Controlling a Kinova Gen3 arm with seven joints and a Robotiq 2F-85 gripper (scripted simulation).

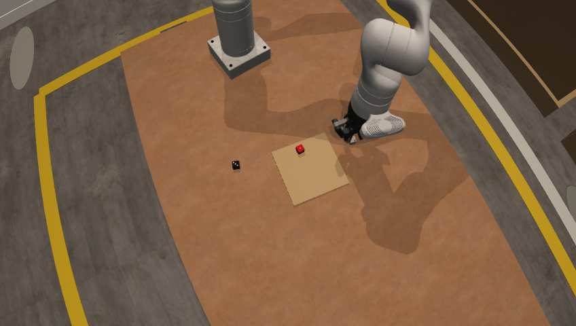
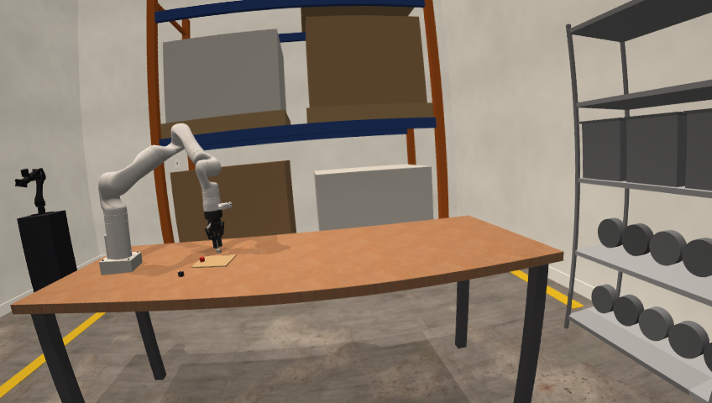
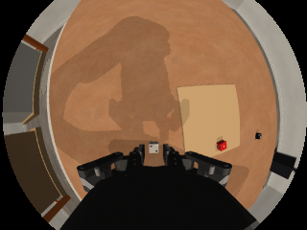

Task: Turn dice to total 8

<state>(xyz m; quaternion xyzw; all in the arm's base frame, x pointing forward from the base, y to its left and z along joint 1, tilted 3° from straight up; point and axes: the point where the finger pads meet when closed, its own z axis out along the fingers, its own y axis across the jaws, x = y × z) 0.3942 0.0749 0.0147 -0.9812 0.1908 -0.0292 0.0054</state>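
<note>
Right now my hand is 3 cm above the white die. From my hand the other things lie so: black die 26 cm to the right, 11 cm behind, 3 cm below; red die 12 cm to the right, 5 cm behind, 3 cm below; tan mat 13 cm to the right, 4 cm below, 1 cm behind.
</note>
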